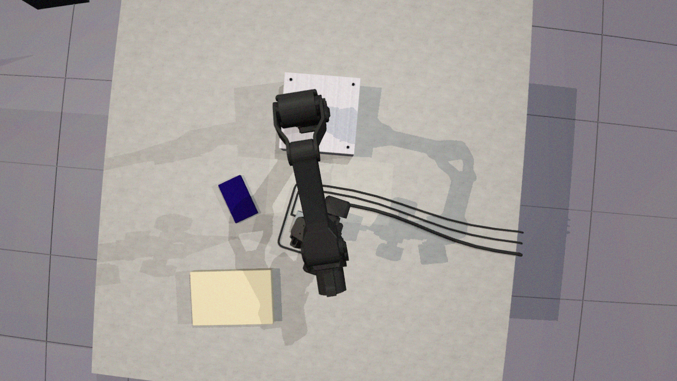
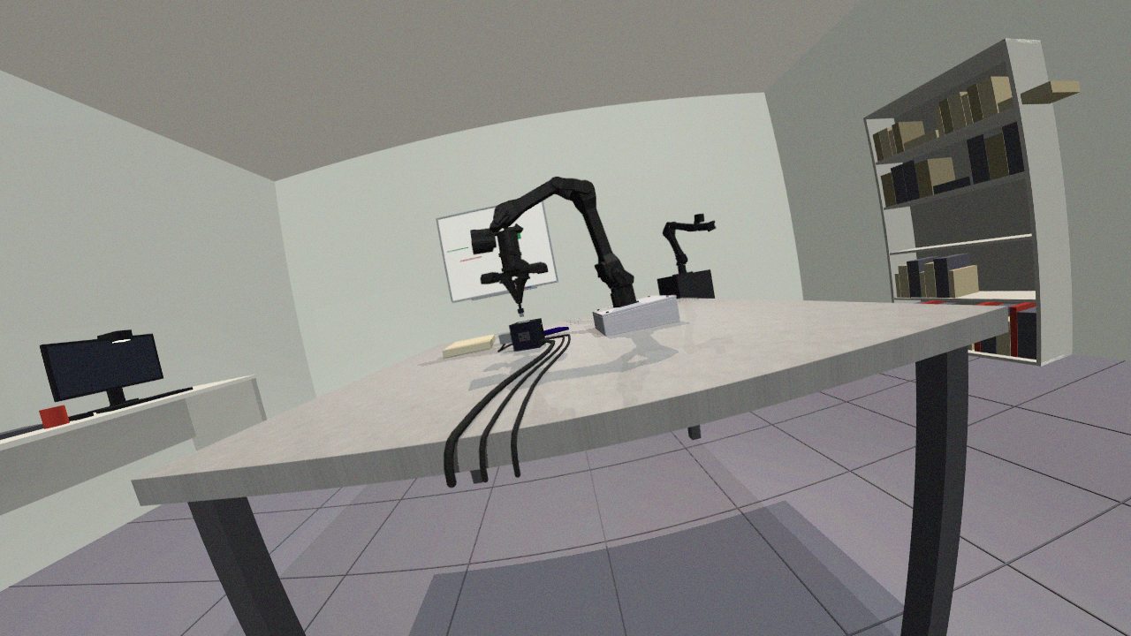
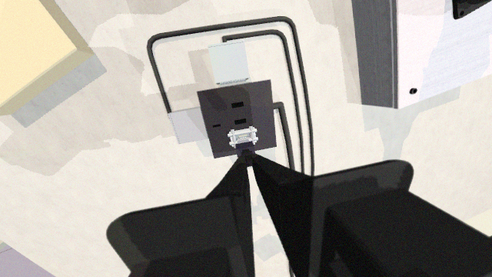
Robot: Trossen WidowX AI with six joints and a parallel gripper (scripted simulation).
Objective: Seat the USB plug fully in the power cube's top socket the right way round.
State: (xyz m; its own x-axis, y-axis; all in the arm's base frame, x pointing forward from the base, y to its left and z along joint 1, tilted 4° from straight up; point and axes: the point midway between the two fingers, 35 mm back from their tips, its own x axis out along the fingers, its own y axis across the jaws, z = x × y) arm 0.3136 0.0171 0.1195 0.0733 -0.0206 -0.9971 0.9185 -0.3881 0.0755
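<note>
My gripper tip is 60 mm above the USB socket. The rest, counted from my gripper tip: USB plug: 20 mm below; then flat blue object: 270 mm to the right, 130 mm below, 110 mm behind; then pad: 310 mm to the right, 190 mm ahead, 120 mm below.
</note>
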